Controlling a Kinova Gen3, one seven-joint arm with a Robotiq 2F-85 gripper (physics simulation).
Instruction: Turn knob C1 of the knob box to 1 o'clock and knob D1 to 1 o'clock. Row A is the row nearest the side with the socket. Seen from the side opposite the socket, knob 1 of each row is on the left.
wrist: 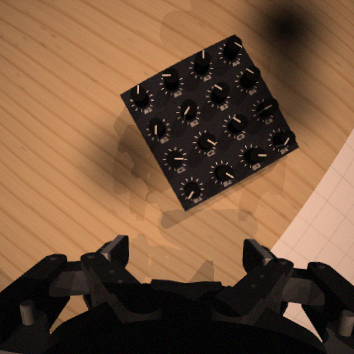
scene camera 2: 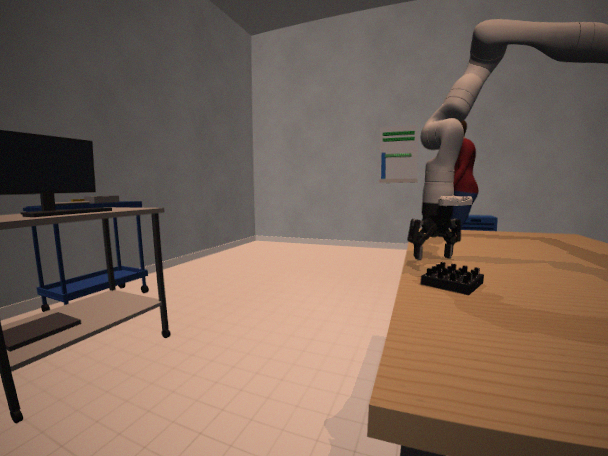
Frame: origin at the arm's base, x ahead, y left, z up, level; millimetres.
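Seen in the pictures: gripper, between the fingertips: [wrist: 185,249] [scene camera 2: 433,258].
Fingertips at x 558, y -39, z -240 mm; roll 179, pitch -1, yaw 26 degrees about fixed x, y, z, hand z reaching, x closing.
Pixels of each thing's top centre, then the offset from my fingertips to it. Level surfaces: height alone.
- black knob box, centre of its top: [wrist: 214,113] [scene camera 2: 453,268] dx -27, dy +97, dz +1 mm
- Knob C1, centre of its top: [wrist: 178,158] dx -35, dy +58, dz +1 mm
- Knob D1, centre of its top: [wrist: 192,191] dx -15, dy +42, dz +1 mm
- wooden table, height of its surface: dz -37 mm
- D2, centre of its top: [wrist: 225,172] dx +0, dy +64, dz +1 mm
The black knob box [scene camera 2: 452,283] [wrist: 202,120] lies on the table, turned at a slant in the wrist view, row A at its upper left side. Knob C1 [wrist: 174,158] has its white line pointing right in the picture, about 4 o'clock in the box's own frame. Knob D1 [wrist: 192,190], at the box's lowest corner, has its line pointing down-left, about 8 o'clock. My gripper [scene camera 2: 433,254] [wrist: 185,249] is open and empty, above the table and higher than the knobs, apart from the box. The socket cannot be made out.
The wooden table [scene camera 2: 480,370] [wrist: 60,65] has its edge just left of the box in the scene view. The other knobs, such as B1 [wrist: 157,128] and D2 [wrist: 222,173], stand close around C1 and D1. A cart with a monitor [scene camera 2: 45,162] stands far left; a person [scene camera 2: 466,167] stands behind the arm.
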